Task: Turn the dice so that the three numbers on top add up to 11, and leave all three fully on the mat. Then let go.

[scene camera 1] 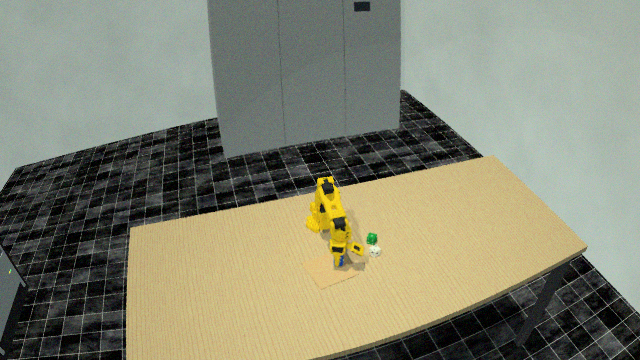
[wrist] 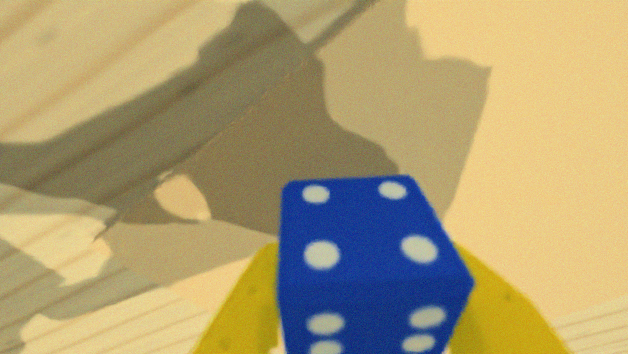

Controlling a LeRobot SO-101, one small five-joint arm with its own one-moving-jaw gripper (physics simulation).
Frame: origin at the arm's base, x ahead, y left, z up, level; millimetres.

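Seen in the pictures: hand, its tool point: (scene camera 1: 338, 257) (wrist: 286, 261); arm's base, origin of its link: (scene camera 1: 322, 227).
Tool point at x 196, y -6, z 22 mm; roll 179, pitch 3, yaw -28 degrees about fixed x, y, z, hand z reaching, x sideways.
Observation:
Pixels of each thing's top centre, then the offset from my tool point to it. Level surfaces: height alone.
- blue die, centre of its top: (wrist: 371, 348) (scene camera 1: 338, 256) 14 mm ahead, 5 mm right, 20 mm up
- tan mat, centre of its top: (wrist: 413, 260) (scene camera 1: 329, 268) 24 mm ahead, 39 mm right, 18 mm down
- green die, centre of its top: (scene camera 1: 372, 235) 58 mm back, 143 mm left, 8 mm up
- white die, centre of its top: (scene camera 1: 375, 247) 6 mm ahead, 129 mm left, 8 mm up
- wooden table, height of its surface: 22 mm down
My gripper (scene camera 1: 339, 261) (wrist: 372, 300) is shut on a blue die (scene camera 1: 341, 260) (wrist: 350, 220), with a yellow jaw on each side of it. In the wrist view one face of the die shows four white pips, and the face below it shows at least four, cut off by the frame's edge. The die is held above the tan mat (scene camera 1: 322, 280) (wrist: 540, 200), and shadows fall on the mat and table. A green die (scene camera 1: 372, 238) and a white die (scene camera 1: 374, 251) stand close together on the table, right of the mat; their pips are too small to read.
The wooden table (scene camera 1: 225, 280) (wrist: 60, 65) surrounds the mat. The arm's base stands behind the mat, near the table's back edge. A grey cabinet (scene camera 1: 310, 75) stands on the dark tiled floor behind the table. Part of another grey unit shows at the far left.

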